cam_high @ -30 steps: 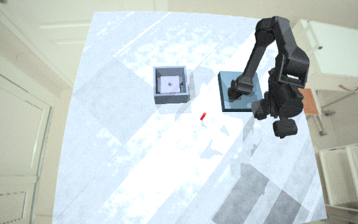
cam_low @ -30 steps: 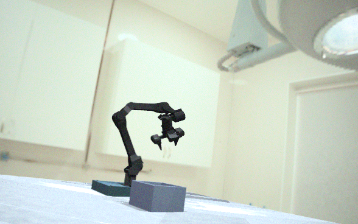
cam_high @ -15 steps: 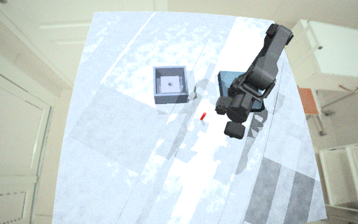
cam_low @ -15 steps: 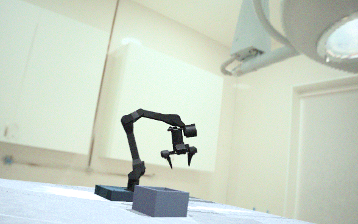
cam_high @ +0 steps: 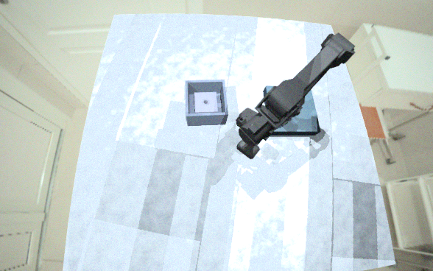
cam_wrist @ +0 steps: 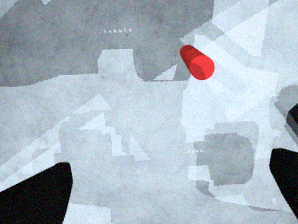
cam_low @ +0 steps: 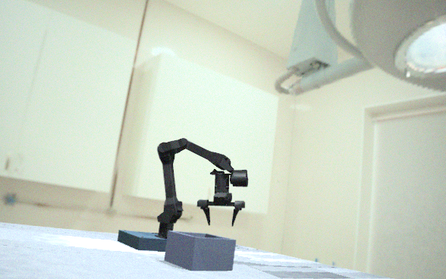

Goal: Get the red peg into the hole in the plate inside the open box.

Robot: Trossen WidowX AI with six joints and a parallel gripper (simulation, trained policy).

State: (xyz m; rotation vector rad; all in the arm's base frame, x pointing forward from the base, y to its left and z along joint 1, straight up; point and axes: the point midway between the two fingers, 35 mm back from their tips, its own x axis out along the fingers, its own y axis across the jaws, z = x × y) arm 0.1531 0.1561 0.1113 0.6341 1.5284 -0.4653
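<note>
My gripper tip is now 80 mm above the red peg, 40 mm to the left of it and 10 mm short of it. Also, from my gripper tip: light grey plate (190 mm to the right, 180 mm ahead, 80 mm below); then grey box (190 mm to the right, 180 mm ahead, 100 mm below).
</note>
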